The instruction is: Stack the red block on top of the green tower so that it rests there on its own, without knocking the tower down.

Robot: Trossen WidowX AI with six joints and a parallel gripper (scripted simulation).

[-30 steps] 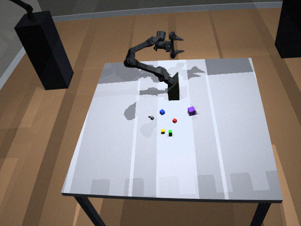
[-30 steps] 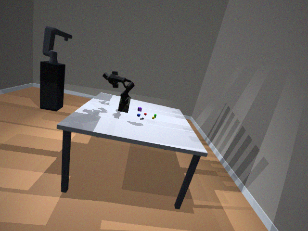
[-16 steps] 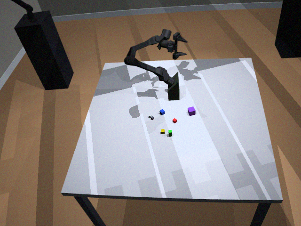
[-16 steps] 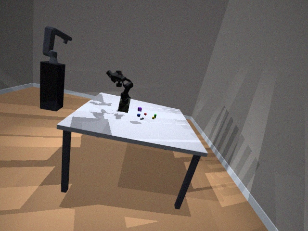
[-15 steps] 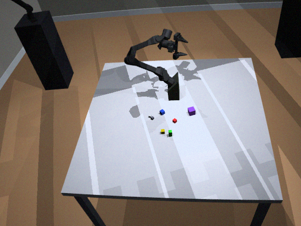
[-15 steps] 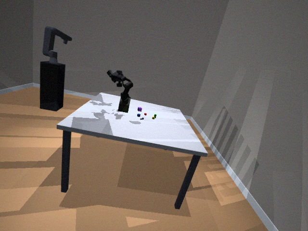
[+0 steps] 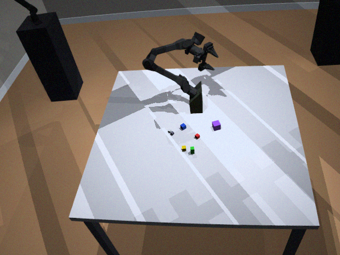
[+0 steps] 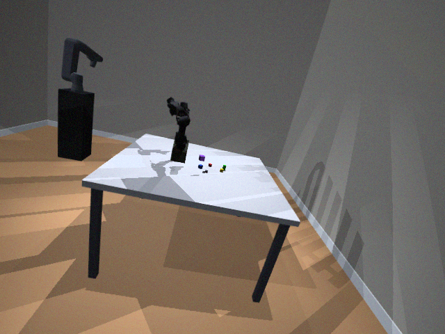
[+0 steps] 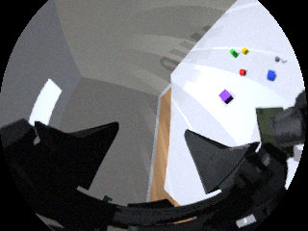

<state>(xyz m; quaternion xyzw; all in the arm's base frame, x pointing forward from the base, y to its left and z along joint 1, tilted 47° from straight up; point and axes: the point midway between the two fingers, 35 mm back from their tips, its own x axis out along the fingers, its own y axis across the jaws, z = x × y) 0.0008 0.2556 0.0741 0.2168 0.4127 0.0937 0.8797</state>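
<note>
Now: the red block 26 cm ahead of my gripper tip, 14 cm to the right of it and 35 cm below it. The rest, counted from my gripper tip: blue block (17 cm ahead, 23 cm to the right, 35 cm below); then purple block (18 cm ahead, 2 cm to the right, 34 cm below); then grey piece (22 cm ahead, 30 cm to the right, 35 cm below).
</note>
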